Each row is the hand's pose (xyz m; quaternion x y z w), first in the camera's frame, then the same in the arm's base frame.
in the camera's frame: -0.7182 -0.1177 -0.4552 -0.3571 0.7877 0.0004 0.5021
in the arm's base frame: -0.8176 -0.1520 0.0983 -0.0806 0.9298 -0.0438 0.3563
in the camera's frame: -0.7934 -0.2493 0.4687 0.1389 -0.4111 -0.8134 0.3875
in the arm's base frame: -0.6816 -0.4026 0.9901 -0.1075 -0.3185 -0.9223 0.1907
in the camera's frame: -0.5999 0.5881 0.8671 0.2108 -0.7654 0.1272 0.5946
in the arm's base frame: 0.0561 0.1080 1.2940 0.0282 -0.6860 -0.1289 0.7155
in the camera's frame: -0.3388 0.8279 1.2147 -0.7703 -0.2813 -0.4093 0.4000
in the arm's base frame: 0.4941 0.0996 1.5276 -0.8549 0.0489 -0.3843 0.3450
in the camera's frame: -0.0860 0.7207 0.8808 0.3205 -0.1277 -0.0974 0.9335
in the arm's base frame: 0.5321 -0.0570 1.1264 0.2960 -0.0490 -0.4242 0.8544
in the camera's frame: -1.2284 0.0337 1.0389 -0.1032 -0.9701 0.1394 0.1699
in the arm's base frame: -0.6926 -0.0511 1.6762 -0.3464 -0.8602 0.0489 0.3710
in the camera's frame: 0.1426 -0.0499 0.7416 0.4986 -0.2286 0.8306 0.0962
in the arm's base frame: 0.2335 -0.7867 0.9171 0.5489 -0.3865 0.6560 0.3450
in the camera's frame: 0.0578 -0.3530 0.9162 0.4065 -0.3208 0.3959 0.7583
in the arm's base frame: 0.0476 -1.0264 1.1108 0.3958 -0.3110 0.0658 0.8616
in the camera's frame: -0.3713 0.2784 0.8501 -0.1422 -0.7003 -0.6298 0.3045
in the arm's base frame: 0.0531 -0.2652 1.1984 -0.4288 -0.5324 -0.6927 0.2300
